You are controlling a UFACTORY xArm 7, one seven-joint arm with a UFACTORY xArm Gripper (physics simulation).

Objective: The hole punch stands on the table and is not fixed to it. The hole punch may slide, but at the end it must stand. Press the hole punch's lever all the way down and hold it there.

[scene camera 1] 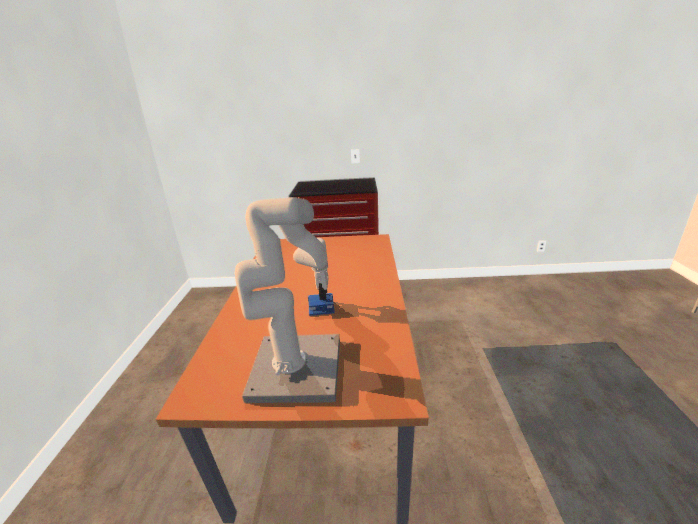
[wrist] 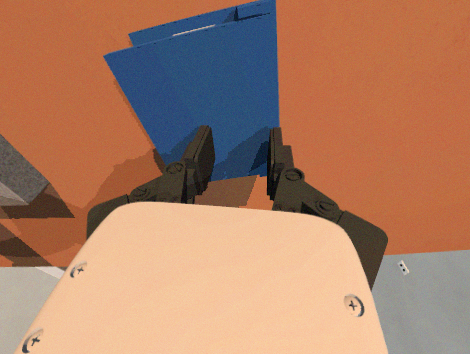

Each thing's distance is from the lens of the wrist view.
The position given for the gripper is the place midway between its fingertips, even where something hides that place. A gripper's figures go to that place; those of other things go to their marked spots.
gripper point(wrist: 240, 143): 0.14 m
broad blue lever point(wrist: 223, 76): 0.13 m
